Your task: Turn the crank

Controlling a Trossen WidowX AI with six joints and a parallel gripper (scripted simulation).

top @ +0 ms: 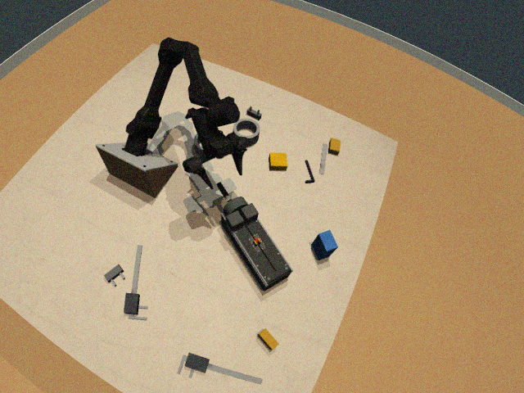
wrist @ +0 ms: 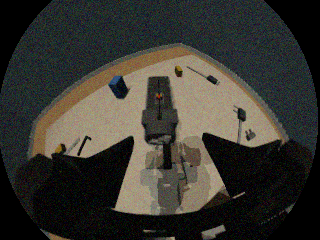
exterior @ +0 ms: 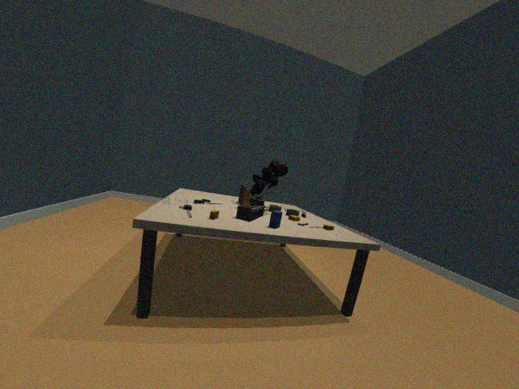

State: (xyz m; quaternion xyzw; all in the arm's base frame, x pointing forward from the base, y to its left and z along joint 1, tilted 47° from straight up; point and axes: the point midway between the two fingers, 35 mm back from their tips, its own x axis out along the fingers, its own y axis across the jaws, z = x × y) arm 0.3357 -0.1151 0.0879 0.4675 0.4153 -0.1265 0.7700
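The crank handle is 20 mm behind my gripper tip, 10 mm to the left of it and 70 mm below it. From my gripper tip the other things lie so: yellow block: 90 mm ahead, 260 mm to the left, 180 mm below; then red pointer: 130 mm ahead, 90 mm to the right, 110 mm below; then blue cube: 330 mm ahead, 140 mm below.
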